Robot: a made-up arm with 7 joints. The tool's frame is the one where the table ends. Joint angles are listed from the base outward.
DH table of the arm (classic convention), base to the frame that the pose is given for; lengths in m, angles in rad. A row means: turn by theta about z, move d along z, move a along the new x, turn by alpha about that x. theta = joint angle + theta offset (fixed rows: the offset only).
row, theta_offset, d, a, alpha
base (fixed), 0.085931, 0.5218, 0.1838, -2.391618
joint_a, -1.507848, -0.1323, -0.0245, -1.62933
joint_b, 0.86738, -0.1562, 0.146, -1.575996
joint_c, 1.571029, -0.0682, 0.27, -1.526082
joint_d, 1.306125, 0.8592, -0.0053, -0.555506
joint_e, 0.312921, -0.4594, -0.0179, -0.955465
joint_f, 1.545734, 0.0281, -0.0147, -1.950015
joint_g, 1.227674, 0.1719, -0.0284, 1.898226
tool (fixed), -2.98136, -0.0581, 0, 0
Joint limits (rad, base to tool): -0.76..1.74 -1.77..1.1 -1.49..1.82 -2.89..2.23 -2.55..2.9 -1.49..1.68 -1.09..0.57
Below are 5 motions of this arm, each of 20 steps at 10 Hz.
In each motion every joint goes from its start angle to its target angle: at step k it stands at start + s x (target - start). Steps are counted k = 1, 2, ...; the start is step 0. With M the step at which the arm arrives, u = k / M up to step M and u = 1 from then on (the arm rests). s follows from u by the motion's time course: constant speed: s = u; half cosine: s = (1 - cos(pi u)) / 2; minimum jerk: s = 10 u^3 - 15 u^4 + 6 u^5.
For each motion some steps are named. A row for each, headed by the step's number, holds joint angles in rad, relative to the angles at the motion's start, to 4 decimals.
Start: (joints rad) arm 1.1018 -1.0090 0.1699 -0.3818 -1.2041 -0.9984 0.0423
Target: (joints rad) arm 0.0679 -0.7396 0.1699 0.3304 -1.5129 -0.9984 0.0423
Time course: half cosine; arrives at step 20
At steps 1, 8, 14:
1: -0.0064 0.0017 0.0000 0.0044 -0.0019 0.0000 0.0000
8: -0.3572 0.0931 0.0000 0.2461 -0.1067 0.0000 0.0000
14: -0.8208 0.2139 0.0000 0.5654 -0.2452 0.0000 0.0000

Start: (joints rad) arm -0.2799 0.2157 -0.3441 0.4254 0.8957 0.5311 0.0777
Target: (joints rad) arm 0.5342 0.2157 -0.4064 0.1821 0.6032 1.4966 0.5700
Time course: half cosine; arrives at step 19
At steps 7, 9, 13, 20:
7: 0.2435 0.0000 -0.0186 -0.0728 -0.0875 0.2888 0.1473
9: 0.3734 0.0000 -0.0286 -0.1116 -0.1342 0.4429 0.2258
13: 0.6297 0.0000 -0.0482 -0.1882 -0.2262 0.7468 0.3808
20: 0.8141 0.0000 -0.0623 -0.2433 -0.2925 0.9655 0.4923

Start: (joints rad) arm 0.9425 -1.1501 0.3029 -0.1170 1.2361 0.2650 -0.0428
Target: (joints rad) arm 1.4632 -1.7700 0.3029 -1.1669 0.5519 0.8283 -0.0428
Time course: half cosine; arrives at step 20
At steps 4, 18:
4: 0.0497 -0.0592 0.0000 -0.1003 -0.0653 0.0538 0.0000
18: 0.5080 -0.6047 0.0000 -1.0242 -0.6675 0.5495 0.0000

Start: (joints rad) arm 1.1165 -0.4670 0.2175 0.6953 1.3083 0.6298 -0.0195
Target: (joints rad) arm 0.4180 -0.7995 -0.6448 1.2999 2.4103 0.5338 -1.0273
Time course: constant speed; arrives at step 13
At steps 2, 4, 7, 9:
2: -0.1075 -0.0512 -0.1327 0.0930 0.1695 -0.0148 -0.1550
4: -0.2149 -0.1023 -0.2653 0.1860 0.3391 -0.0295 -0.3101
7: -0.3761 -0.1790 -0.4643 0.3256 0.5934 -0.0517 -0.5427
9: -0.4836 -0.2302 -0.5970 0.4186 0.7629 -0.0665 -0.6977

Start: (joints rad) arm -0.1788 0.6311 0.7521 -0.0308 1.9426 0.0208 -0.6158
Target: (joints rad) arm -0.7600 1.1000 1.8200 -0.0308 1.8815 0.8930 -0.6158
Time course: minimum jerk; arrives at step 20
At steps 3, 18, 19, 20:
3: -0.0155 0.0125 0.0284 0.0000 -0.0016 0.0232 0.0000
18: -0.5762 0.4649 1.0588 0.0000 -0.0606 0.8647 0.0000
19: -0.5805 0.4684 1.0667 0.0000 -0.0610 0.8712 0.0000
20: -0.5812 0.4689 1.0679 0.0000 -0.0611 0.8722 0.0000

